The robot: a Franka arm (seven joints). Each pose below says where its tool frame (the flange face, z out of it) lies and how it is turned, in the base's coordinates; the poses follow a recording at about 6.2 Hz.
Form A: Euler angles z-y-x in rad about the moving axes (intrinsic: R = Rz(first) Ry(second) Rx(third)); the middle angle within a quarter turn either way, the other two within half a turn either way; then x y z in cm.
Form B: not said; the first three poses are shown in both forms.
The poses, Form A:
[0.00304, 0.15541, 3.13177, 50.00, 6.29, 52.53]
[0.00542, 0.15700, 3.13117, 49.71, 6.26, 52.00]
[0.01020, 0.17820, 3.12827, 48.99, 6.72, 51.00]
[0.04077, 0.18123, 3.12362, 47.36, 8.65, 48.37]
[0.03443, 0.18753, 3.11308, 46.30, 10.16, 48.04]
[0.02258, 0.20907, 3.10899, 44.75, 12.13, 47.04]
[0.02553, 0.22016, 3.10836, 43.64, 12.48, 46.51]
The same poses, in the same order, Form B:
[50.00, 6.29, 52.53, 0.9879, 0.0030, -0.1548, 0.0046, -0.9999, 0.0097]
[49.71, 6.26, 52.00, 0.9877, 0.0054, -0.1564, 0.0070, -0.9999, 0.0103]
[48.99, 6.72, 51.00, 0.9841, 0.0100, -0.1773, 0.0126, -0.9998, 0.0131]
[47.36, 8.65, 48.37, 0.9828, 0.0401, -0.1802, 0.0440, -0.9989, 0.0177]
[46.30, 10.16, 48.04, 0.9819, 0.0338, -0.1864, 0.0397, -0.9988, 0.0280]
[44.75, 12.13, 47.04, 0.9780, 0.0221, -0.2076, 0.0293, -0.9991, 0.0319]
[43.64, 12.48, 46.51, 0.9755, 0.0249, -0.2184, 0.0328, -0.9989, 0.0324]

